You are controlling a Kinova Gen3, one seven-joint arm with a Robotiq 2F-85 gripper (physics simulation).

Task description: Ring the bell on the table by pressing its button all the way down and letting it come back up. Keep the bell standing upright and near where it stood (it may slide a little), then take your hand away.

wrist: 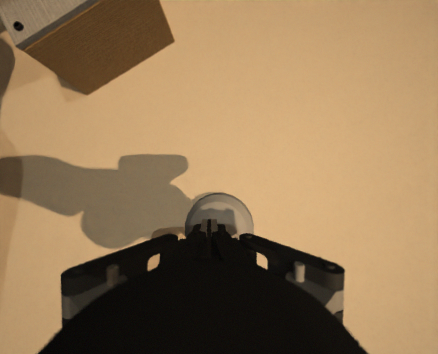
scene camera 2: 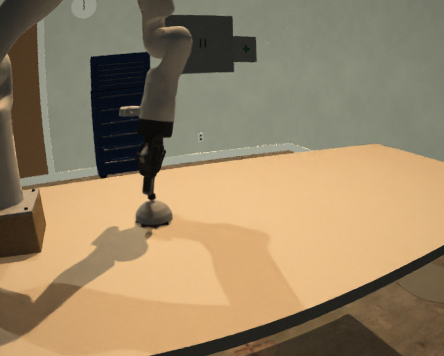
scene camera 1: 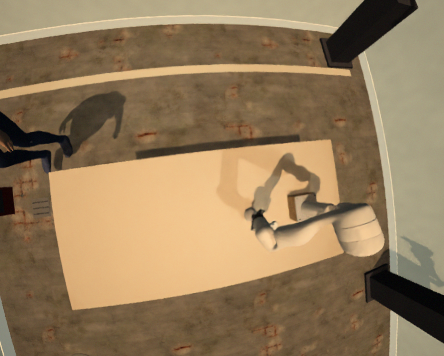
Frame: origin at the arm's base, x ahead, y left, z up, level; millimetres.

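Seen in the pictures: gripper, fingertip midpoint: (wrist: 209,229) (scene camera 2: 147,194); arm's base at its link origin: (scene camera 2: 4,202) (scene camera 1: 307,208).
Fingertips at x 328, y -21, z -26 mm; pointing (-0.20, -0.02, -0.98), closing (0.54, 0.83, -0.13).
Offsets run from my fingertips to a thing's top centre. Level surfaces: height alone.
The bell, a grey dome {dx +8, dy +0, dz -2 mm} (scene camera 1: 249,213) (scene camera 2: 154,215) (wrist: 220,202), stands upright on the tan table {dz -64 mm} (scene camera 1: 150,235) (scene camera 2: 325,215) (wrist: 325,125). Its small black button {dx +8, dy +0, dz -2 mm} (scene camera 2: 152,196) shows at the top of the dome in scene camera 2. My gripper (scene camera 1: 254,214) (scene camera 2: 149,193) (wrist: 209,229) is shut and empty, pointing down right over the bell. In scene camera 2 its fingertips meet the top of the button and seem to touch it. In the wrist view the fingertips hide the button. How far the button is pressed is hard to tell.
A wooden block with a metal top (scene camera 1: 294,207) (scene camera 2: 20,232) (wrist: 105,45) bears the arm's base beside the bell. My arm reaches over the table. A person's legs (scene camera 1: 30,150) show past the table's far end in scene camera 1. A blue cabinet (scene camera 2: 117,100) stands behind the table.
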